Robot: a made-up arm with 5 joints.
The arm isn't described. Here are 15 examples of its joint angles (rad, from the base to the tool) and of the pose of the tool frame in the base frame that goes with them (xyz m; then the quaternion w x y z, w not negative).
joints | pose
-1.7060 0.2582 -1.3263 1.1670 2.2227 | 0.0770 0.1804 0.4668 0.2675 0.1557 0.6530 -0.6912
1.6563 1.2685 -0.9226 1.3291 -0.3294 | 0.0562 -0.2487 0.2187 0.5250 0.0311 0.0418 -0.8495
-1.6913 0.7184 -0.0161 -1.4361 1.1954 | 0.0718 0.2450 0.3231 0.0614 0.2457 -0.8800 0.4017
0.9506 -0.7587 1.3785 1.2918 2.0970 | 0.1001 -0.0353 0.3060 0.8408 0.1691 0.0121 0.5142
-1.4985 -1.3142 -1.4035 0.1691 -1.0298 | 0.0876 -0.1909 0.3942 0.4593 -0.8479 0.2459 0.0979
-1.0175 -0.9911 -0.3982 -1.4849 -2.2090 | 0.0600 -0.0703 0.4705 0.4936 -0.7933 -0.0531 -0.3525
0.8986 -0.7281 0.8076 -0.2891 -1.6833 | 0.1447 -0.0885 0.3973 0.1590 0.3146 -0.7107 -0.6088
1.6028 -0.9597 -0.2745 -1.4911 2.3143 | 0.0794 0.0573 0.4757 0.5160 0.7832 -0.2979 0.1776
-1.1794 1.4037 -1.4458 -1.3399 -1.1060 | 0.2018 0.2410 0.3112 0.0943 0.9155 -0.3911 0.0012
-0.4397 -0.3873 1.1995 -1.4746 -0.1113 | 0.1975 0.0377 0.3688 0.4345 0.2654 -0.8585 0.0612
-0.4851 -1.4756 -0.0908 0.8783 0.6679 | 0.0434 -0.0378 0.4328 0.3637 -0.0606 -0.9021 0.2241
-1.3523 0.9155 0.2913 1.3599 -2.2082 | 0.1362 0.1555 0.2267 0.7902 -0.4646 -0.1107 -0.3840
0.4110 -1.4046 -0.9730 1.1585 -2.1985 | -0.0386 0.0429 0.4236 0.0419 0.7822 -0.5980 -0.1699
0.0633 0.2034 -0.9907 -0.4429 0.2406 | 0.2572 -0.0226 0.4964 0.1691 -0.1254 -0.9775 0.0109
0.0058 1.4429 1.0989 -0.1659 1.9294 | 0.1606 -0.0123 0.1816 0.5445 0.3171 0.2300 0.7416
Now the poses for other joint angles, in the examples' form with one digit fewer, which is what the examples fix.
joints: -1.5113 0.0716 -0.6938 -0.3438 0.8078
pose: 0.112 0.171 0.488 0.126 0.351 -0.888 0.270
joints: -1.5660 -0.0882 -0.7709 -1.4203 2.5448
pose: 0.102 0.089 0.505 0.154 -0.421 -0.838 -0.311
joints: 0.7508 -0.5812 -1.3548 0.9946 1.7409
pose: 0.069 0.003 0.513 0.276 -0.893 -0.325 0.140
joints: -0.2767 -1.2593 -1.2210 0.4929 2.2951
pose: -0.062 -0.055 0.433 0.063 0.815 0.541 0.197
